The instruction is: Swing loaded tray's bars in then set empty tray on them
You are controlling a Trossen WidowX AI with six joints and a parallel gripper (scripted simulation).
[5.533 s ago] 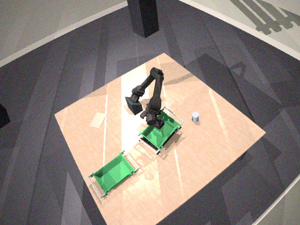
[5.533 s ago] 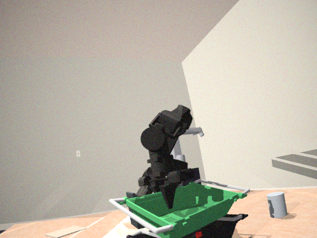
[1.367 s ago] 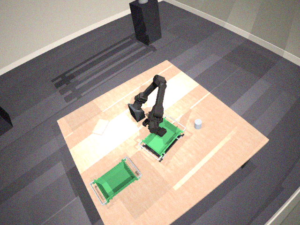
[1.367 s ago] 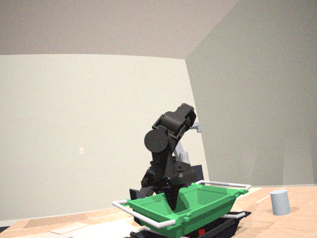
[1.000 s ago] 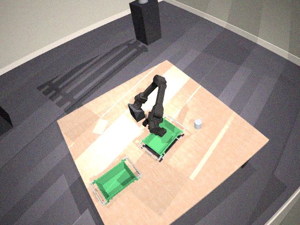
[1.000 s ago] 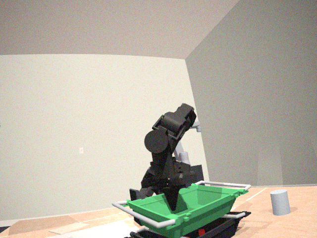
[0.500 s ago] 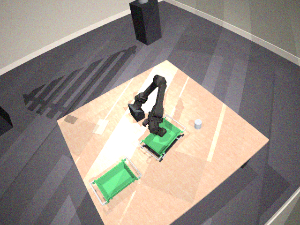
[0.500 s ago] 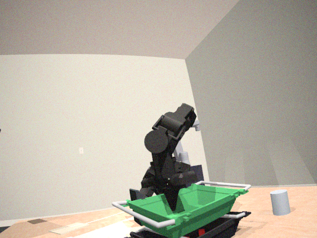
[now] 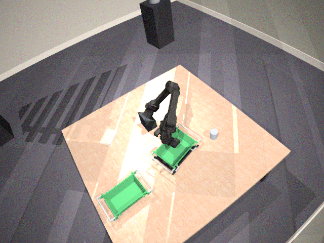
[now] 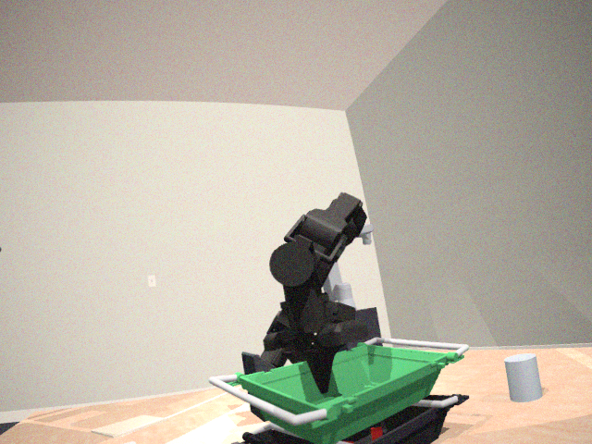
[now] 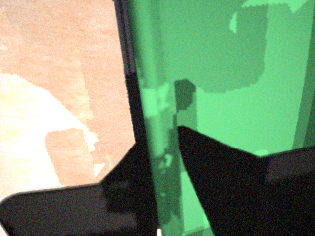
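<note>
Right now the green tray is 7 cm ahead of my gripper tip, 3 cm above it and 1 cm to the left of it. From my gripper tip the other things lie so: flat pale sheet 44 cm behind, 27 cm to the right, 9 cm below.
</note>
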